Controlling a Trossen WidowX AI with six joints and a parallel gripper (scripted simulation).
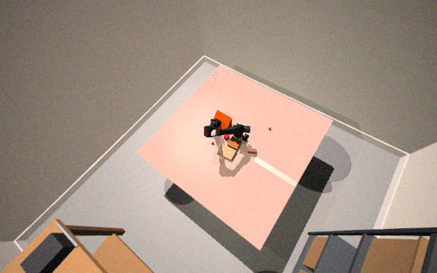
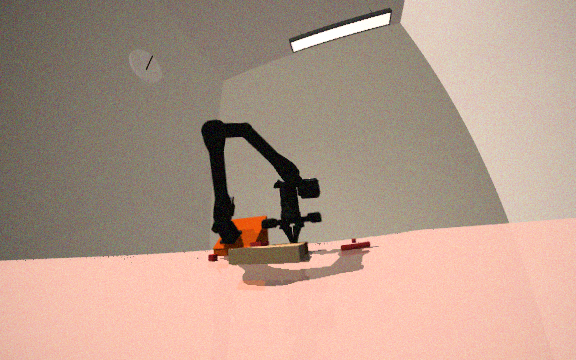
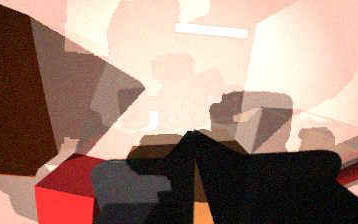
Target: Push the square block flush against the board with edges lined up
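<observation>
My gripper tip is 1 cm short of the square block and 6 cm to the left of it. Also, from my gripper tip: tan board 1 cm ahead, 17 cm to the right; then red stick 18 cm ahead, 3 cm to the right.
</observation>
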